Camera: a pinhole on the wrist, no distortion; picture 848 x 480 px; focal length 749.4 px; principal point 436.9 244.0 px. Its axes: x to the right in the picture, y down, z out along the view. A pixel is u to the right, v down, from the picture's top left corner.
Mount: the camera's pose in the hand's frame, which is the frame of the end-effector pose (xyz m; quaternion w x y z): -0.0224 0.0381 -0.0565 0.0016 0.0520 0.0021 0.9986
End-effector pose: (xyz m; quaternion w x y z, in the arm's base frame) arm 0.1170 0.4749 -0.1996 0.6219 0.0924 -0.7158 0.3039
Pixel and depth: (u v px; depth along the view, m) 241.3 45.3 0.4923
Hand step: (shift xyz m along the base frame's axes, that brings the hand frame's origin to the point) -0.4694 -0.0562 0.0765
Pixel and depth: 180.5 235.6 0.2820
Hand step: -0.2215 -0.0588 0.0749
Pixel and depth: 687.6 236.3 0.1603
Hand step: -0.0988 -0.0418 -0.0734
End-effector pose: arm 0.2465 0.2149 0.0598 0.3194 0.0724 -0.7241 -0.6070
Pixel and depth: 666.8 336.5 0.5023
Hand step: -0.1617 0.4381 -0.0932
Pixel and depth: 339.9 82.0 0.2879
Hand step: -0.1307 0.1915 0.0972
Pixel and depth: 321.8 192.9 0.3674
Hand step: -0.2050 0.2331 0.0687
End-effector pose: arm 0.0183 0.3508 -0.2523 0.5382 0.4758 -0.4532 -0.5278
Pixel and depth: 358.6 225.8 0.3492
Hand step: -0.2760 -0.0603 0.0858
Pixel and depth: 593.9 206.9 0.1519
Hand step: -0.0918 0.0345 0.0598
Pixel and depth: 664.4 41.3 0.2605
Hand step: -0.1957 0.0655 0.1386
